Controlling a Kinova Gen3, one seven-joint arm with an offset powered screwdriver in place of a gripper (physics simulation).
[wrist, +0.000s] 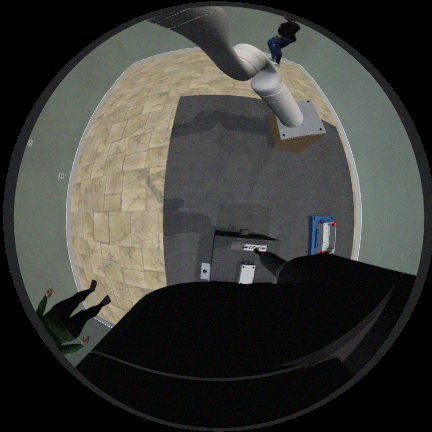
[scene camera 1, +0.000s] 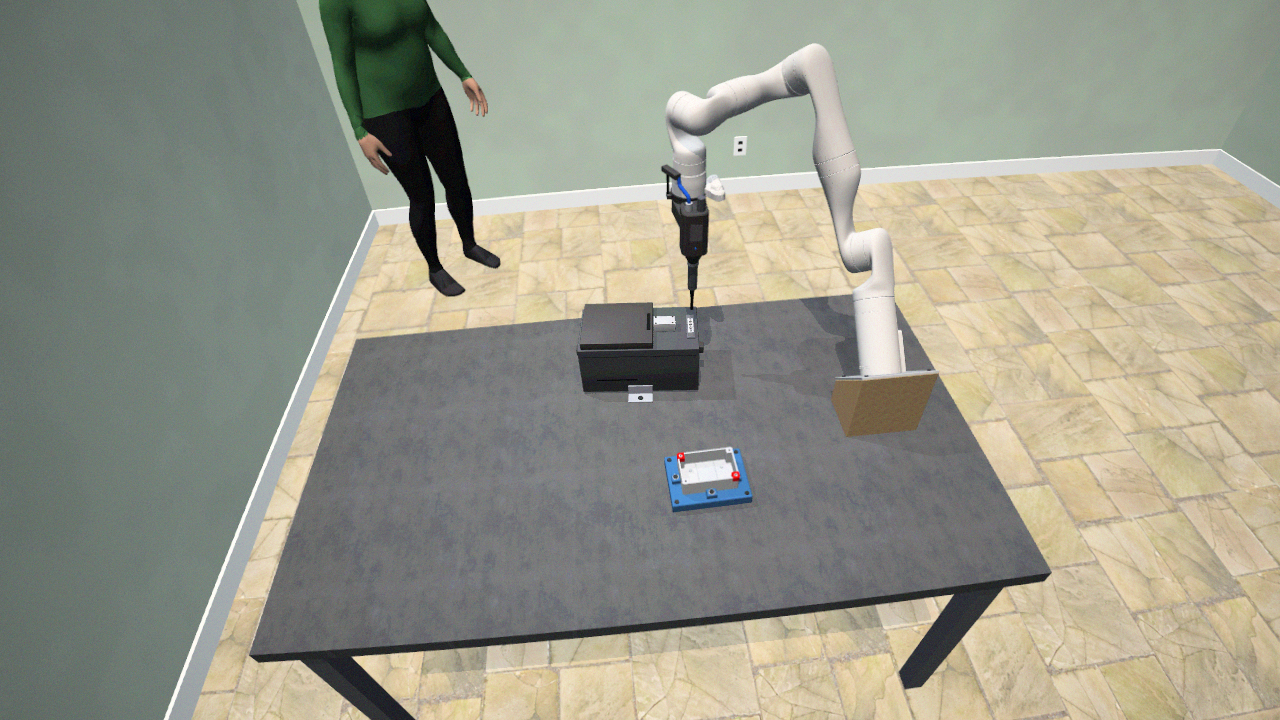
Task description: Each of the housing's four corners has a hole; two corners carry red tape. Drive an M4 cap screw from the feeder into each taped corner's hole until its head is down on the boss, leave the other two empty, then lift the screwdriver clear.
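Note:
The black screwdriver points down, its bit tip at the screw strip on the black feeder. In the scene view the tip shows at the strip's back end; its exact height and any screw on it are too small to tell. The white housing sits in a blue fixture, well away from the screwdriver. Red tape marks its back left corner and its front right corner in the scene view. Screws in the corner holes cannot be made out.
The arm's base stands on a brown block at the right of the dark table. A small pale bracket is at the feeder's front. A person in green stands behind the table.

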